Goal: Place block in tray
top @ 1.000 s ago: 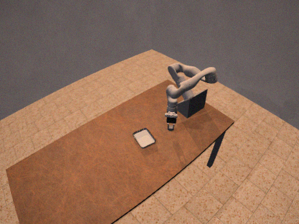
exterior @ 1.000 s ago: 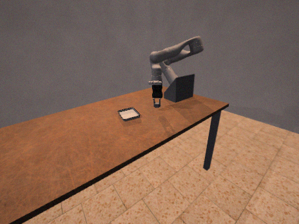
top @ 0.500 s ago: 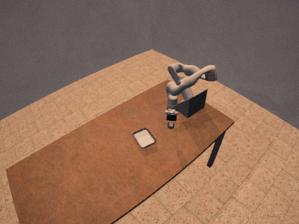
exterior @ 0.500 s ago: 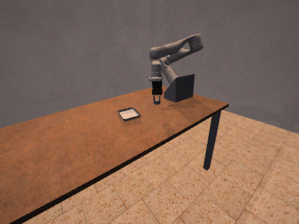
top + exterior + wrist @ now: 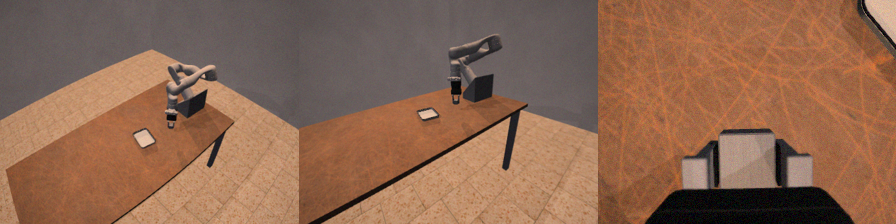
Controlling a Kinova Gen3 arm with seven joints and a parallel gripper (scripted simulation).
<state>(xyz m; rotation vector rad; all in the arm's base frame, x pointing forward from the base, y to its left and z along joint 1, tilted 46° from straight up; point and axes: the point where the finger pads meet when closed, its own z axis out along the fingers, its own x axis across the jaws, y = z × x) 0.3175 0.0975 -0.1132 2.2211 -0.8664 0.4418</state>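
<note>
My gripper is now 210 mm short of the white tray, 60 mm to the left of it and 70 mm above it. Also, from my hand: grey block (10 mm below).
</note>
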